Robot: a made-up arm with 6 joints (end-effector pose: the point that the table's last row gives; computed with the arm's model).
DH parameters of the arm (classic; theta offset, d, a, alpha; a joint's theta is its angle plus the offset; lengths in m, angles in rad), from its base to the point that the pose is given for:
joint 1: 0 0.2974 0 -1.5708
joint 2: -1.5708 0 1.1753 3.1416
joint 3: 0 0 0 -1.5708
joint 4: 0 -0.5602 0 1.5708
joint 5: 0 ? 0 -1.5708
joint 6: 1.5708 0 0 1.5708
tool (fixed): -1.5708 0 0 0
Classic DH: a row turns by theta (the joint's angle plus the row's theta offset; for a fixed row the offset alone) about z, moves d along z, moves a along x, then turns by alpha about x.
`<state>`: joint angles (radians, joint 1 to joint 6).
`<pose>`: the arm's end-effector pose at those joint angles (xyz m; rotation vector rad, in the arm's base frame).
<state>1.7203 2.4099 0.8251 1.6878 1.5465 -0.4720</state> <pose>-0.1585 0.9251 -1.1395 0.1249 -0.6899 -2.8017</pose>
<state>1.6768 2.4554 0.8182 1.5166 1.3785 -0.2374</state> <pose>-0.0832 0.8651 -1.1816 0.3148 -0.4599 -3.0571</pose>
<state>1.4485 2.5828 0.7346 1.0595 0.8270 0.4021</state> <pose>0.1526 0.5915 -1.2766 -1.1629 0.1729 2.5633</pose>
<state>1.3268 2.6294 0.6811 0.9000 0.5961 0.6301</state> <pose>0.2156 0.4488 -1.2946 -1.4929 0.3219 2.4093</pose>
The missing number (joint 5, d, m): 0.1621
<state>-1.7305 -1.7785 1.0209 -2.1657 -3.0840 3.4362</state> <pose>0.3493 1.5975 0.3695 0.8331 -0.3144 -1.7135</pose>
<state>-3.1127 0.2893 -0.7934 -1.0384 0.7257 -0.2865</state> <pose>-0.4768 0.0685 0.8636 -0.2611 1.0749 2.0467</pose>
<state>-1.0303 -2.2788 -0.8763 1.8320 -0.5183 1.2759</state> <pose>-0.4547 0.8390 0.1116 1.4532 -1.3985 1.8994</pose>
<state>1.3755 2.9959 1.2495 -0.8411 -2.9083 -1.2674</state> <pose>0.0970 -0.0663 -1.3959 1.2532 -1.1448 1.5427</pose>
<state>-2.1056 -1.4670 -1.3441 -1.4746 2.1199 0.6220</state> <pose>0.2890 0.5183 0.3277 0.6920 1.1046 1.8154</pose>
